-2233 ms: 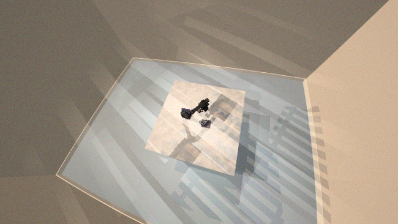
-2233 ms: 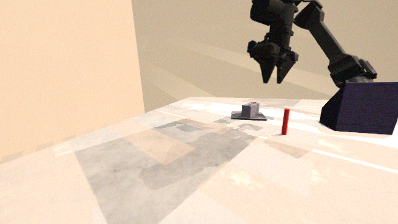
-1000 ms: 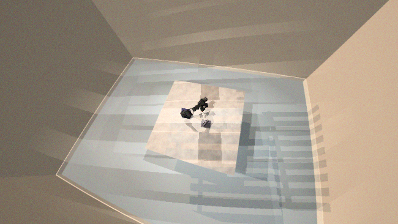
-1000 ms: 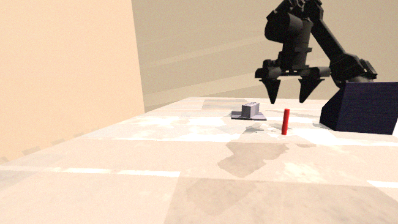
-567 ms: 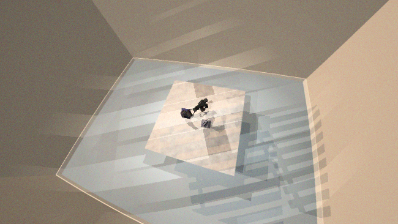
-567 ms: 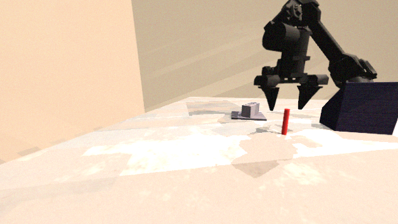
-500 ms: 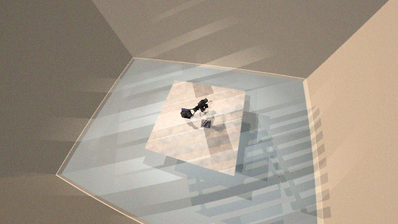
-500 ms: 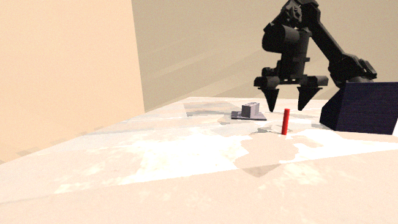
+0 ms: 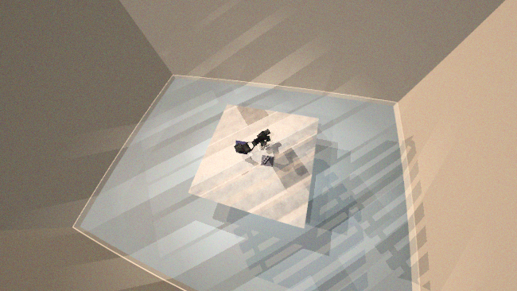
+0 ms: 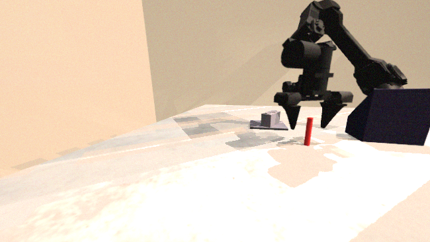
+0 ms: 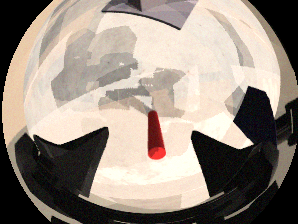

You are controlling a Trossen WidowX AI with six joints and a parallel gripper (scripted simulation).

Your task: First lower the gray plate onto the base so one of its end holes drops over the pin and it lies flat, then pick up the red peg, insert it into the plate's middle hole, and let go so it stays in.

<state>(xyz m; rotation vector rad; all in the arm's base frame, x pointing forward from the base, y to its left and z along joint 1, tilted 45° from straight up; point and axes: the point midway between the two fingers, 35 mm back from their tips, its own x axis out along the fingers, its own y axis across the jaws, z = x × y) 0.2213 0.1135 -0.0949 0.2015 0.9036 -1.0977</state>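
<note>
The gray plate lies 11 cm ahead of my gripper tip and 18 cm to the right of it. From my gripper tip the other things lie so: square base 12 cm ahead, 16 cm to the right, 4 cm below; then red peg 1 cm below.
</note>
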